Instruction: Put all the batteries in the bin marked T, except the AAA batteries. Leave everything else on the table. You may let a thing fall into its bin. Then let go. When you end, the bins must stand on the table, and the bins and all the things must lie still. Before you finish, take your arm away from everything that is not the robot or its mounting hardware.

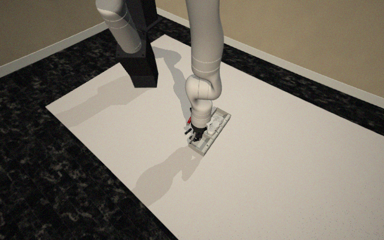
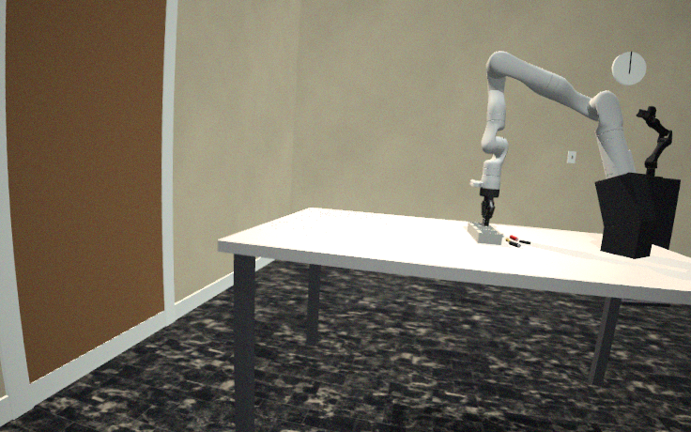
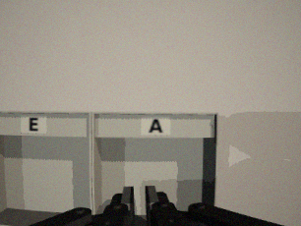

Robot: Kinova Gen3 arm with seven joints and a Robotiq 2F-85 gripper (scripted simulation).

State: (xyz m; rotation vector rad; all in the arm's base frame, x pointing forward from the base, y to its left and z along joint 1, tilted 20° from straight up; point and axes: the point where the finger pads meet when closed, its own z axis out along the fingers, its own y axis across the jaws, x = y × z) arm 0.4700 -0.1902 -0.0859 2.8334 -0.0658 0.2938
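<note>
The tray is 3 cm ahead of my hand, 7 cm to the left of it and 3 cm below it. Round my hand: yellow piece: 5 cm behind, 13 cm to the left, 4 cm below; black battery: 7 cm behind, 2 cm to the left, 4 cm below; red battery: 9 cm behind, 8 cm to the left, 4 cm below.
</note>
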